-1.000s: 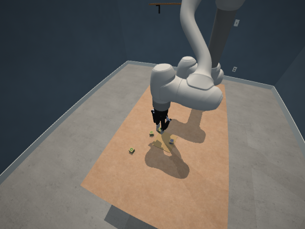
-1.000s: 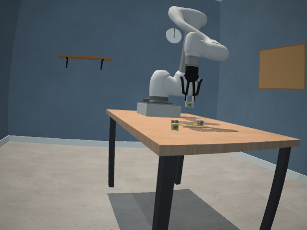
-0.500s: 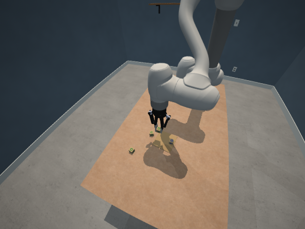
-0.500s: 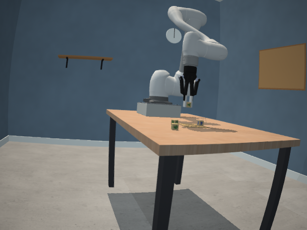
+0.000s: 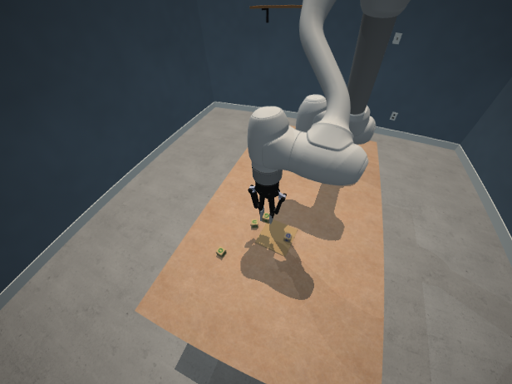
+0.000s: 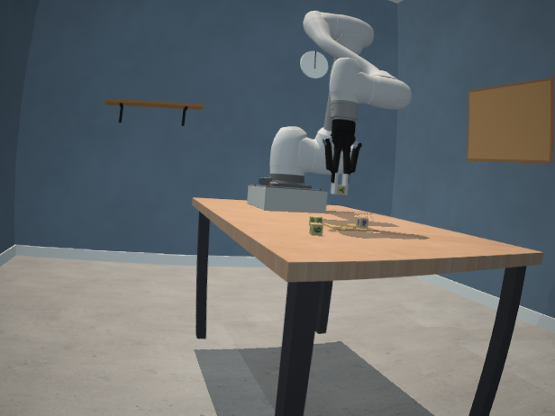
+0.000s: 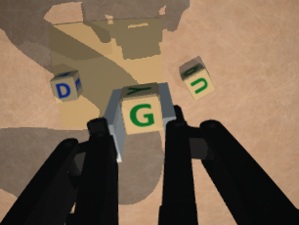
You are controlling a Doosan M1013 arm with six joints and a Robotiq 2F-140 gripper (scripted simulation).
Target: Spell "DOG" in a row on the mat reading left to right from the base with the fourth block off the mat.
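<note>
Right now the tan mat is 5 cm to the left of my hand and 13 cm below it. Also, from my hand: G block 2 cm below; D block 10 cm to the left, 12 cm below.
</note>
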